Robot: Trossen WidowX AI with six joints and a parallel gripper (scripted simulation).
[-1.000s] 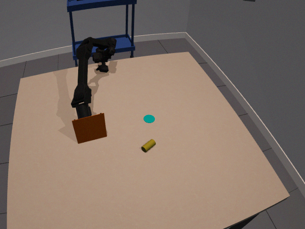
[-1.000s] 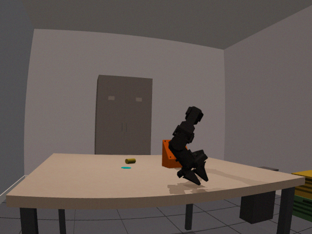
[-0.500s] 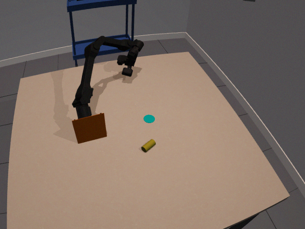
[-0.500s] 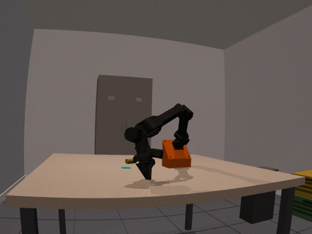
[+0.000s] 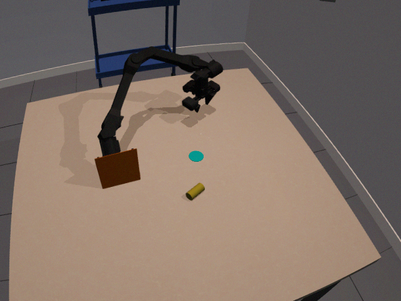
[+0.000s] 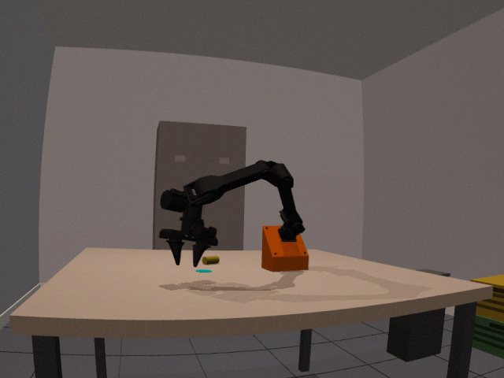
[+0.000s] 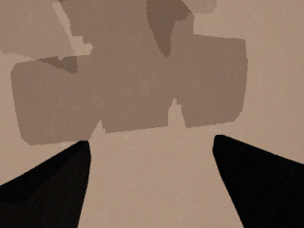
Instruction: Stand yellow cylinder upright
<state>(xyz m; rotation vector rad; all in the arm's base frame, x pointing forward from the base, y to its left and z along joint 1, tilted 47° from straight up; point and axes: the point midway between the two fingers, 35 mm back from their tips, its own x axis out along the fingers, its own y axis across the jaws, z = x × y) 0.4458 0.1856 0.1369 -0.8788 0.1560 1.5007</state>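
My gripper tip is 190 mm past the yellow cylinder, 400 mm to the left of it and 40 mm above it. The rest, counted from my gripper tip: cyan circle (110 mm behind, 220 mm to the right, 50 mm below).
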